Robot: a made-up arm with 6 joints. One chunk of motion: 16 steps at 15 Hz.
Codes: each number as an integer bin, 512 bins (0 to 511) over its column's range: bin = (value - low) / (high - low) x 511, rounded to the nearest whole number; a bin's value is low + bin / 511 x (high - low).
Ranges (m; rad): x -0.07..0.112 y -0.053..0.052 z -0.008..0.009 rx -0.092..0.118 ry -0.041..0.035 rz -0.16..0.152
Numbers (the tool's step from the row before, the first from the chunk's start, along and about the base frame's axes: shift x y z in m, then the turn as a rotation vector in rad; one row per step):
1: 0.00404 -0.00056 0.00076 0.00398 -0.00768 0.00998
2: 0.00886 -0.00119 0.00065 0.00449 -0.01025 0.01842
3: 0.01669 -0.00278 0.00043 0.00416 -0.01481 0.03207
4: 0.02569 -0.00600 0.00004 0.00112 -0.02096 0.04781
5: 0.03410 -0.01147 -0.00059 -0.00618 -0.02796 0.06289
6: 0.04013 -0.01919 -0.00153 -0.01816 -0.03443 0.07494
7: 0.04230 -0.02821 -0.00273 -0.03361 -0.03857 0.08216
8: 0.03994 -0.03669 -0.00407 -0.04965 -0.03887 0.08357
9: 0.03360 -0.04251 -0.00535 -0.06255 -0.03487 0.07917
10: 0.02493 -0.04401 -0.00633 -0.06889 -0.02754 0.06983
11: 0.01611 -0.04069 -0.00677 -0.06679 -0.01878 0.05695
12: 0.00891 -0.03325 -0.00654 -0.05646 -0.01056 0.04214
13: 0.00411 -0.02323 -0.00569 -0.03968 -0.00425 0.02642
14: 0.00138 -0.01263 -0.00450 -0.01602 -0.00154 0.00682
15: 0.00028 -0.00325 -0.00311 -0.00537 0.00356 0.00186
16: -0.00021 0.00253 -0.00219 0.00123 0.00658 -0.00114
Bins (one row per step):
1: 208 255 263 234 224 278
2: 221 252 260 235 207 292
3: 243 244 253 234 176 315
4: 269 229 242 227 135 340
5: 292 202 223 209 88 365
6: 309 165 194 180 44 385
7: 315 121 158 142 16 397
8: 309 79 118 103 14 399
9: 291 51 80 72 41 392
10: 267 44 50 56 91 376
11: 242 60 37 61 149 355
12: 222 96 44 86 205 331
13: 208 145 69 127 247 305
14: 200 196 105 185 265 273
15: 197 242 147 211 300 265
16: 196 270 175 227 320 260

